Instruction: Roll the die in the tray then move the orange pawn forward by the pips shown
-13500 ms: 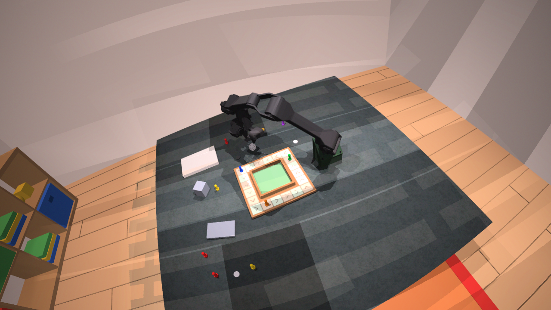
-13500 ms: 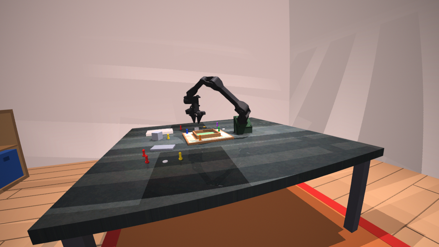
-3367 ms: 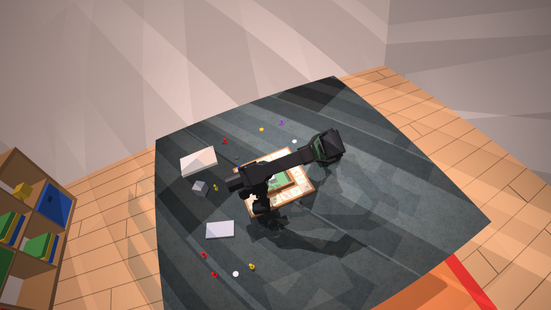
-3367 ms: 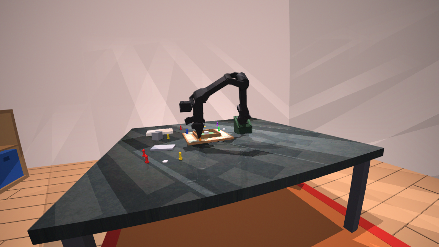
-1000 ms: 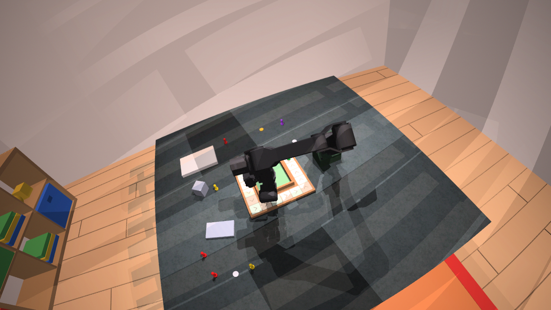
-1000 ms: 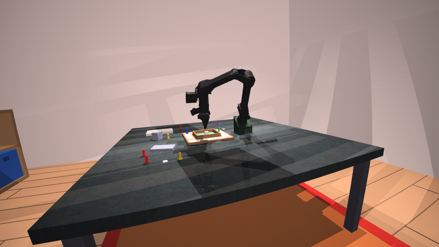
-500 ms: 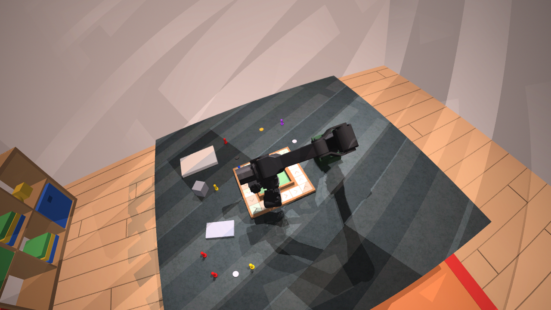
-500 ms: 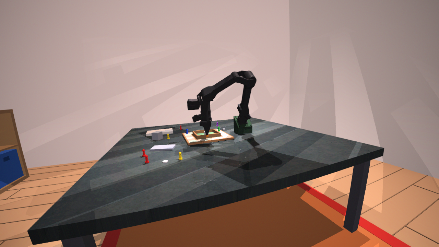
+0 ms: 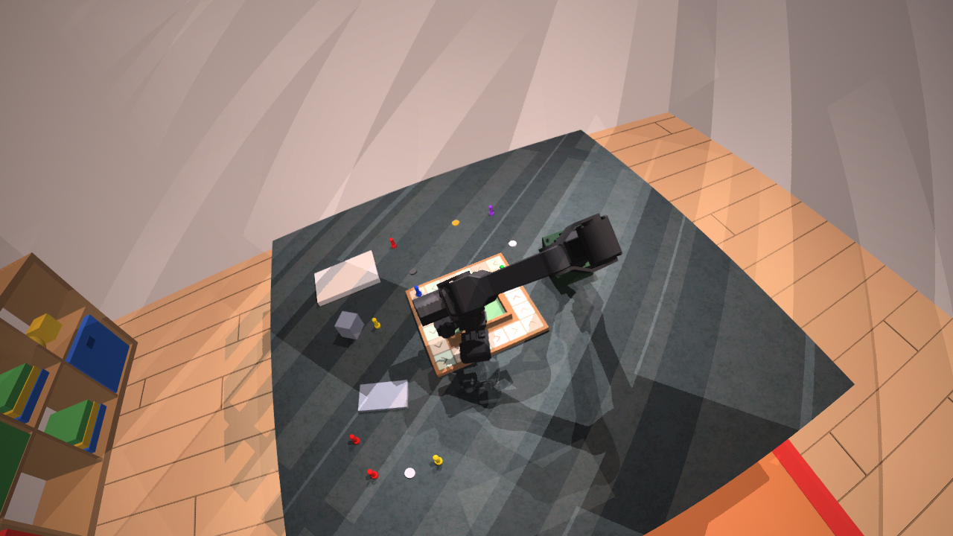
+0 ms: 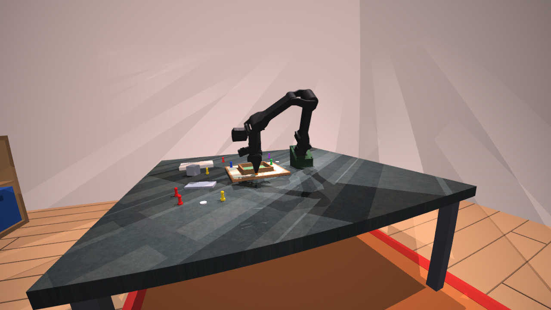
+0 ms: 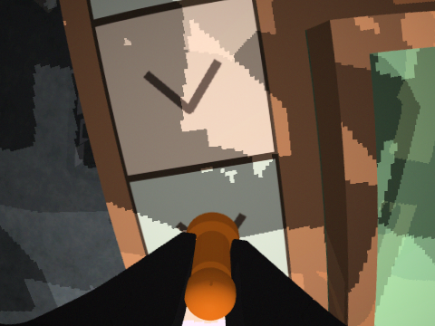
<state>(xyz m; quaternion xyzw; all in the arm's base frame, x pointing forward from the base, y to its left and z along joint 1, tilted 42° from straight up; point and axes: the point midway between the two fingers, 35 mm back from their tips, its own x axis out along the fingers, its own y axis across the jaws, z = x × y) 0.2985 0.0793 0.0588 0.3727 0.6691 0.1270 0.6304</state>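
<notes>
Right now the orange pawn is 1 cm above my gripper tip. Round my gripper tip: green tray (11 cm to the right, 3 cm behind, 2 cm below); then white die (10 cm to the right, 3 cm behind); then green pawn (17 cm to the right, 15 cm behind).
</notes>
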